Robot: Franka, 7 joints.
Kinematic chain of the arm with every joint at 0, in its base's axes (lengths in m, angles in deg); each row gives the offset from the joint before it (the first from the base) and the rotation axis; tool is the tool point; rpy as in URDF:
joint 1: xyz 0 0 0.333 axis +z
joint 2: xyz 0 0 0 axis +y
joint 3: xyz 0 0 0.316 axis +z
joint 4: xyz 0.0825 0 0 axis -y
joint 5: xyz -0.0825 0 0.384 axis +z
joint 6: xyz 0 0 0 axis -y
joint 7: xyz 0.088 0 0 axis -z
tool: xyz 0 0 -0.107 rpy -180 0 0
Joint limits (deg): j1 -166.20..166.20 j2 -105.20..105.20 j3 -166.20..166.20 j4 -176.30..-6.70 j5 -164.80..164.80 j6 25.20..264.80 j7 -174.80..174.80
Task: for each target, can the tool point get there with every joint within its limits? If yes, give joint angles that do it. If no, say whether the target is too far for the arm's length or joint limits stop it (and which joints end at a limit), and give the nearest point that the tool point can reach.
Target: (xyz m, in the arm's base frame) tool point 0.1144 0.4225 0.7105
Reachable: yes | joints 128.89 -28.64 -36.58 -130.02 18.35 216.42 107.56
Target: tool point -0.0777 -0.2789 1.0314
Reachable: yes | joints -137.79 9.96 89.33 -31.45 -120.94 53.71 -42.66
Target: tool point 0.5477 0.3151 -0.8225
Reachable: no: too far | nearest point 0.3981 0.2290 -0.3308 | short by 0.521 m
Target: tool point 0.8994 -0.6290 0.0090
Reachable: no: too far | nearest point 0.6743 -0.4715 0.0901 | short by 0.286 m
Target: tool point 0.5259 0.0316 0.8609
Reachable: yes | joints -10.45 28.28 67.84 -28.10 -91.90 55.93 -118.47
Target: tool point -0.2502 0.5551 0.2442
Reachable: yes | joints 88.11 48.28 47.52 -100.78 79.31 227.06 -81.02
